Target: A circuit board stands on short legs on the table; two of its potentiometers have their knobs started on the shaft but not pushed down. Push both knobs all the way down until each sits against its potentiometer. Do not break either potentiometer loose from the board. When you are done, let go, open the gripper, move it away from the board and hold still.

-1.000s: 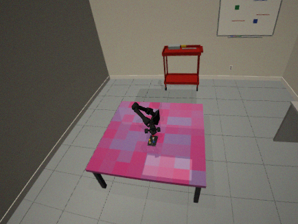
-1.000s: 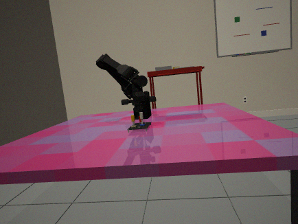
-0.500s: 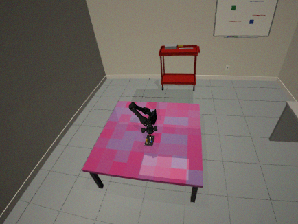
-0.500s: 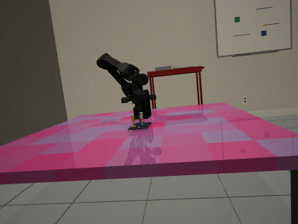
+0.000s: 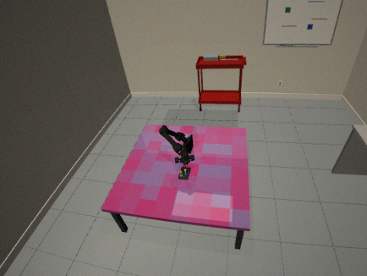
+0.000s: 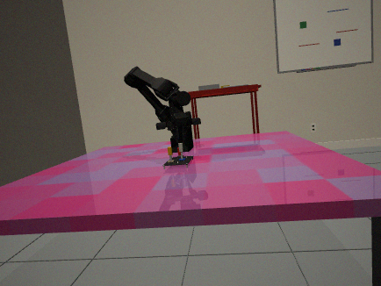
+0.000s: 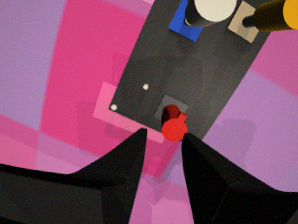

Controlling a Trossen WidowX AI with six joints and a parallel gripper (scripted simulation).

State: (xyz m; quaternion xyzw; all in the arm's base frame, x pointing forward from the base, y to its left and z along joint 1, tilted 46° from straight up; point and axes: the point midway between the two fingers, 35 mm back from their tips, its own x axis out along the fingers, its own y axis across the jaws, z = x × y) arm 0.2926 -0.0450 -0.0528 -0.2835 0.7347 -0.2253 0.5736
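Now: the red knob 3 cm below my gripper tip and 1 cm to the right of it.
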